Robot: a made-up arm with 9 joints.
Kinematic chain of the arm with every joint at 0, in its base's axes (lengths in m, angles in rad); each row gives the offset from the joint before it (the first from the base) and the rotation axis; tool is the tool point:
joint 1: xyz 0 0 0.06 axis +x
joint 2: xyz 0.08 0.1 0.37 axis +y
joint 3: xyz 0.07 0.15 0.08 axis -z
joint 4: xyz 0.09 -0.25 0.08 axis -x
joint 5: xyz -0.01 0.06 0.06 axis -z
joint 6: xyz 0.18 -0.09 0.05 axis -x
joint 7: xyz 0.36 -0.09 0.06 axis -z
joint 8: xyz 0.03 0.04 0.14 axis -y
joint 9: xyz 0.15 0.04 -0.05 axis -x
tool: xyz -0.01 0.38 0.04
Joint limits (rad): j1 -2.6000..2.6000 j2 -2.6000..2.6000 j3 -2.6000..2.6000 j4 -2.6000..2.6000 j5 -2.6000..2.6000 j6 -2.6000..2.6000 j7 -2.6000..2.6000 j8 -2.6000..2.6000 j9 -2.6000..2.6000
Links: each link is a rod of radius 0.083 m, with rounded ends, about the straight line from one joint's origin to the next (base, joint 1, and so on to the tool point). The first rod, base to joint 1, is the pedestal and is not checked.
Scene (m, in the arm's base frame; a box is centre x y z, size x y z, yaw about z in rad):
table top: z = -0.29
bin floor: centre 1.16 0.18 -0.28 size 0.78 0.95 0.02 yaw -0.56
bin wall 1: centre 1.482 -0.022 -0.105 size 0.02 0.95 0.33 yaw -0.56
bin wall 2: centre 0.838 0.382 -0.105 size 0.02 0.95 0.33 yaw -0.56
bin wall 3: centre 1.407 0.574 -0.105 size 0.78 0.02 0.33 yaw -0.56
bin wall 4: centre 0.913 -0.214 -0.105 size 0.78 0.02 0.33 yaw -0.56
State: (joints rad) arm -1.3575 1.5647 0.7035 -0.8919 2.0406 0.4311 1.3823 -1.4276 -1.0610
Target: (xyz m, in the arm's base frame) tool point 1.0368 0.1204 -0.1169
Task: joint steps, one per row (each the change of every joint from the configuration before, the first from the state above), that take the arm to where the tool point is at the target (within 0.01 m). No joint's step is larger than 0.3 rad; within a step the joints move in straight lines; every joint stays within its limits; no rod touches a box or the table.
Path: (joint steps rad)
1: 0.0562 -0.2498 -0.1473 0.0030 -0.2208 -0.0058 -0.1505 -0.0449 0.1292
2: 0.0562 -0.2498 -0.1473 0.0031 -0.2209 -0.0058 -0.1505 -0.0449 0.1291
3: 0.0562 -0.2498 -0.1473 0.0030 -0.2208 -0.0058 -0.1505 -0.0449 0.1292
4: 0.0562 -0.2498 -0.1473 0.0031 -0.2208 -0.0058 -0.1504 -0.0449 0.1292
5: 0.0562 -0.2498 -0.1473 0.0030 -0.2208 -0.0058 -0.1505 -0.0449 0.1292
6: 0.0561 -0.2498 -0.1473 0.0031 -0.2209 -0.0058 -0.1505 -0.0449 0.1291
7: -0.0267 0.2049 -0.2829 -0.1202 -0.0597 0.0734 -0.0125 -0.0144 0.0141

